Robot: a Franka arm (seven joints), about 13 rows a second.
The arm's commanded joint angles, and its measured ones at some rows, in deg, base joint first. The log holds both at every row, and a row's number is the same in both.
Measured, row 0: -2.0 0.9 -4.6 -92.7 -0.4 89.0 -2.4
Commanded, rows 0 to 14: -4.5 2.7 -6.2 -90.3 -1.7 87.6 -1.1; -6.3 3.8 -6.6 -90.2 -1.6 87.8 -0.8; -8.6 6.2 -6.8 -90.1 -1.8 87.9 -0.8; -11.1 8.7 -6.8 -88.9 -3.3 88.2 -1.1; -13.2 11.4 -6.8 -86.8 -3.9 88.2 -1.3; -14.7 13.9 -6.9 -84.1 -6.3 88.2 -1.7; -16.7 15.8 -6.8 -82.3 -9.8 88.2 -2.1; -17.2 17.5 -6.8 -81.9 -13.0 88.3 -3.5; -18.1 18.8 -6.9 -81.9 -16.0 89.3 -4.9; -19.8 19.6 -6.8 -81.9 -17.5 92.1 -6.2; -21.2 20.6 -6.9 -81.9 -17.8 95.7 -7.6; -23.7 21.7 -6.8 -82.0 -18.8 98.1 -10.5; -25.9 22.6 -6.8 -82.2 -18.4 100.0 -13.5; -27.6 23.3 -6.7 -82.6 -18.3 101.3 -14.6; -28.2 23.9 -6.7 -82.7 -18.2 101.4 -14.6
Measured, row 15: -26.1 22.1 -7.6 -84.4 -17.6 101.1 -13.1
